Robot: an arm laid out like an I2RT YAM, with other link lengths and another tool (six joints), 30 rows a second.
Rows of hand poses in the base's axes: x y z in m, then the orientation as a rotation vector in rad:
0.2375 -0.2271 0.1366 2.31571 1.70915 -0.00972
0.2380 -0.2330 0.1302 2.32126 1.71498 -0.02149
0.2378 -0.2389 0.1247 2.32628 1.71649 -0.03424
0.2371 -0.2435 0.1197 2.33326 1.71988 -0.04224
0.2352 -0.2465 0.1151 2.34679 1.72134 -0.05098
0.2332 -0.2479 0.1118 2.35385 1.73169 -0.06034
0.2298 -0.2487 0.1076 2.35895 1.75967 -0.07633
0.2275 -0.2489 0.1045 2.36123 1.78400 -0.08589
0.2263 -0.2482 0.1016 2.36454 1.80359 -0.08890
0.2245 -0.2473 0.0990 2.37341 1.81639 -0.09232
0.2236 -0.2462 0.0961 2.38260 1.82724 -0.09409
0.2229 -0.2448 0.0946 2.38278 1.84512 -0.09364
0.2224 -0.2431 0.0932 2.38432 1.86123 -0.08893
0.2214 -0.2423 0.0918 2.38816 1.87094 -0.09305
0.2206 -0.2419 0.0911 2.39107 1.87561 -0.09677
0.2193 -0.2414 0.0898 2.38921 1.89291 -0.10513
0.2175 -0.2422 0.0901 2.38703 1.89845 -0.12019
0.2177 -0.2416 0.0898 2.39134 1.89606 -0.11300
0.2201 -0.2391 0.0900 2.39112 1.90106 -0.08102
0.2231 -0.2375 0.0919 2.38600 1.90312 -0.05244
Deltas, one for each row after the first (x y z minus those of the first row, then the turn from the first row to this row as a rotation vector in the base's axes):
0.0005 -0.0059 -0.0064 0.00160 0.01128 -0.00014
0.0003 -0.0118 -0.0119 0.00062 0.02111 -0.00250
-0.0004 -0.0164 -0.0169 0.00371 0.02992 -0.00420
-0.0023 -0.0194 -0.0215 0.01018 0.04116 -0.00965
-0.0043 -0.0208 -0.0248 0.01593 0.05356 -0.00770
-0.0077 -0.0216 -0.0290 0.02568 0.07592 0.00392
-0.0100 -0.0218 -0.0321 0.03452 0.09207 0.01516
-0.0112 -0.0211 -0.0350 0.04449 0.10310 0.02395
-0.0130 -0.0202 -0.0376 0.05505 0.11392 0.02683
-0.0139 -0.0191 -0.0405 0.06557 0.12315 0.02868
-0.0146 -0.0177 -0.0420 0.07402 0.13030 0.03798
-0.0151 -0.0160 -0.0434 0.08419 0.13501 0.04612
-0.0161 -0.0152 -0.0448 0.08975 0.14284 0.04923
-0.0169 -0.0148 -0.0455 0.09251 0.14798 0.05014
-0.0182 -0.0143 -0.0468 0.09628 0.15889 0.05902
-0.0200 -0.0151 -0.0465 0.09201 0.16846 0.06142
-0.0198 -0.0145 -0.0468 0.09636 0.16533 0.05909
-0.0174 -0.0120 -0.0466 0.11011 0.15005 0.06450
-0.0144 -0.0104 -0.0447 0.11820 0.13351 0.07008

